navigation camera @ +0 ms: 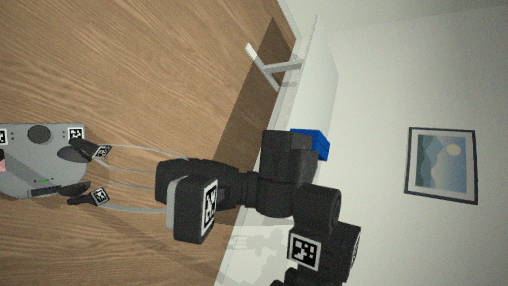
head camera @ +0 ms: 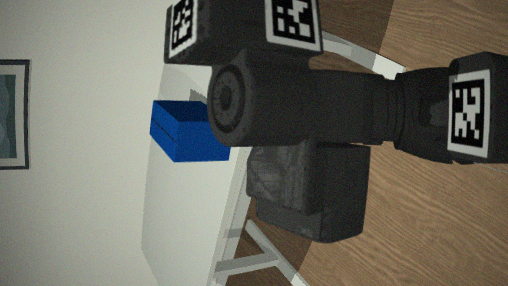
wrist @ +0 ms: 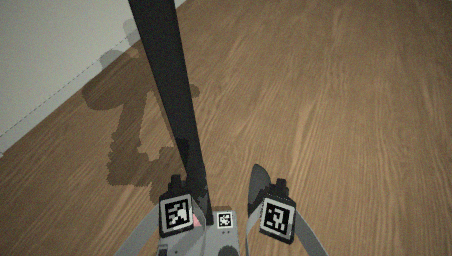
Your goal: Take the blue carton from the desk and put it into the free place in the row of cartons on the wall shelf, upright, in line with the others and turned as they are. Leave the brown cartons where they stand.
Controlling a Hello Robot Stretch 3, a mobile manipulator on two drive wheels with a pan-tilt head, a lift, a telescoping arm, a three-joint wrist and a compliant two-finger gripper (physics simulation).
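Places are measured from the robot's base along level axes (x ahead, y left, z up), in metres.
Pixels of known places: gripper, fingertip midpoint: (navigation camera: 61, 169); robot's base, link origin: (navigation camera: 39, 133).
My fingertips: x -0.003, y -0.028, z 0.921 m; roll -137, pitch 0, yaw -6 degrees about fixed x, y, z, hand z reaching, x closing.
Note:
Ahead of a thing's pixels: the offset from my fingertips to its middle. "spot": to the spot under its first point. Level surfaces: height alone.
The blue carton @[dx -0.061, dy -1.122, dz -0.110 m] (head camera: 192, 140) (navigation camera: 323, 145) rests on the white desk @[dz -0.200 m] (head camera: 182, 210) (navigation camera: 320, 75). In the head view my dark wrist covers one end of it; in the navigation view the wrist hides much of it. My gripper (navigation camera: 75, 171) (wrist: 228, 181) is open, with nothing between its fingers. It points away from the desk and hangs over my grey base, well apart from the carton. The fingers do not show in the head view. The wall shelf and the brown cartons do not show in these views.
My black mast (wrist: 167, 70) stands close beside the left finger in the wrist view. My base (navigation camera: 30, 172) (wrist: 220, 242) is below the fingers. The desk's pale legs @[spot: dx +0.637, dy -1.728, dz -0.709 m] (head camera: 250, 262) (navigation camera: 282, 66) reach down to the wooden floor. A framed picture (navigation camera: 442, 165) hangs on the wall.

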